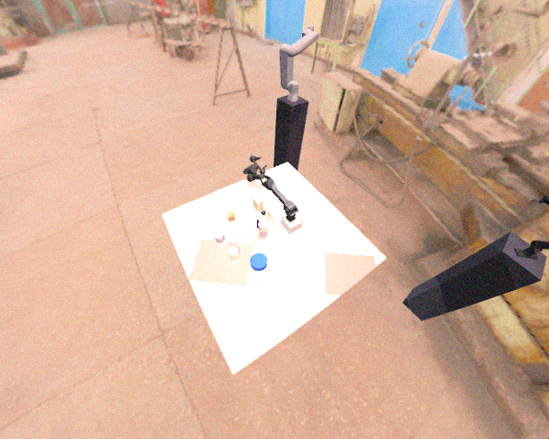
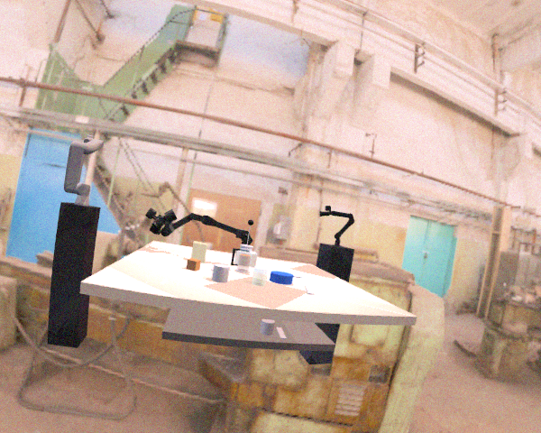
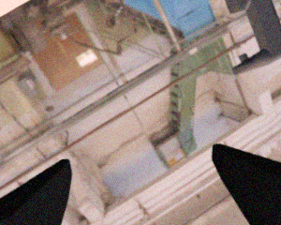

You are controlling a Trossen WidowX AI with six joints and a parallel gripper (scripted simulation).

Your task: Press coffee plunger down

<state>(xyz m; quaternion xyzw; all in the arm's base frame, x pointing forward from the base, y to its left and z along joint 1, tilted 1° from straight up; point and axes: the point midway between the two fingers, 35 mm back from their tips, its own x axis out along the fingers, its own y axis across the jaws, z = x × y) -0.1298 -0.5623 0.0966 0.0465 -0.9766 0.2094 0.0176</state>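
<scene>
Right now the coffee press is 50 cm to the left of my gripper tip, 39 cm ahead of it and 6 cm below it. Also, from my gripper tip: orange cube (51 cm ahead, 24 cm to the left, 17 cm below); then pale block (27 cm to the left, 27 cm ahead, 14 cm below); then blue disc (69 cm to the left, 56 cm ahead, 18 cm below).
</scene>
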